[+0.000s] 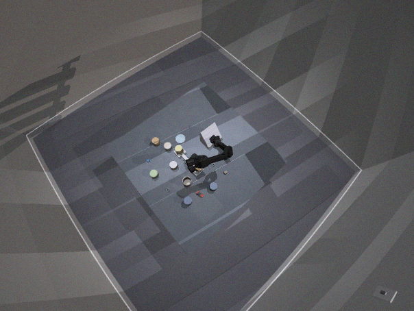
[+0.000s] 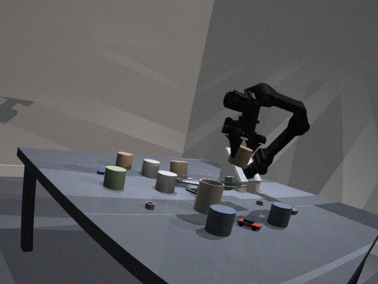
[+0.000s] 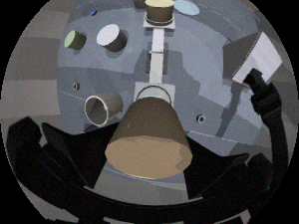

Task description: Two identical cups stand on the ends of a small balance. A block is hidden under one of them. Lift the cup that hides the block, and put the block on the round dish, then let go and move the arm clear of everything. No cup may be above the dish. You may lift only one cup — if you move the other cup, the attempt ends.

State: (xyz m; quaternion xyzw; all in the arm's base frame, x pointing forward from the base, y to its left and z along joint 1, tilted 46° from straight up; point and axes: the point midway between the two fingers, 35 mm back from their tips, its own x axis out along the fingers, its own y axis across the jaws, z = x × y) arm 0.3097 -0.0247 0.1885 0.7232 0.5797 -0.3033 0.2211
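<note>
My gripper tip is 2 cm to the left of the teal block and 8 cm above it. Also, from my gripper tip: balance beam (1 cm behind, 14 cm to the right, 13 cm below); green cylinder (29 cm ahead, 27 cm to the right, 13 cm below); red toy car (13 cm ahead, 16 cm to the left, 16 cm below).
</note>
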